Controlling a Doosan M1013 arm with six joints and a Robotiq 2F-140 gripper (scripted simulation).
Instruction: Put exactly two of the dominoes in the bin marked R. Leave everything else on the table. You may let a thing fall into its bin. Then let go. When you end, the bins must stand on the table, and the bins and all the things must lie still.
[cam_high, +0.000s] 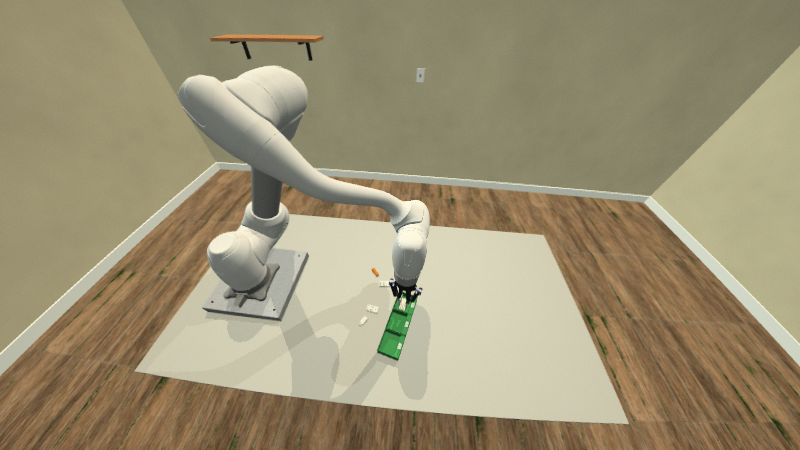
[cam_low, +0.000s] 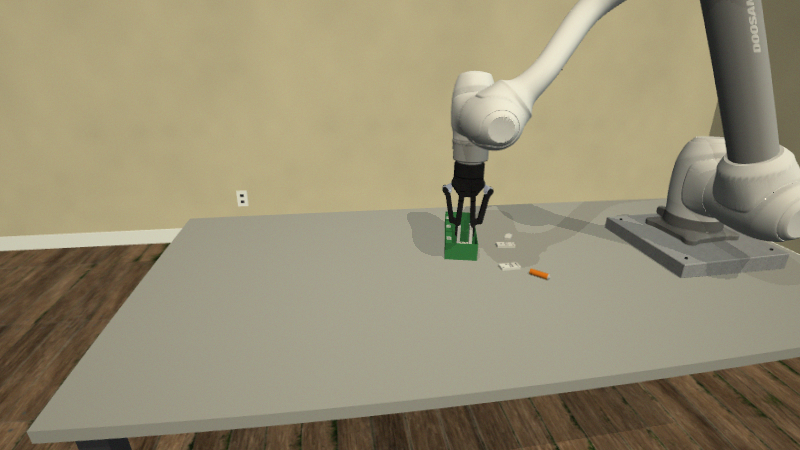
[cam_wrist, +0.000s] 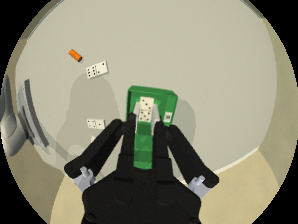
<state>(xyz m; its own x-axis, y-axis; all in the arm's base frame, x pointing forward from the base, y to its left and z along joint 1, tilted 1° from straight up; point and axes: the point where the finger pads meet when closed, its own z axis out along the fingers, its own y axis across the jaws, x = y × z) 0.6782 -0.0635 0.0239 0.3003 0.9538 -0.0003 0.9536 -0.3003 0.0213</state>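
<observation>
The white domino lies 30 mm below my hand. The rest, counted from my hand: white block (170 mm behind, 80 mm to the right, 50 mm below); orange cylinder (160 mm to the left, 140 mm behind, 40 mm below).
</observation>
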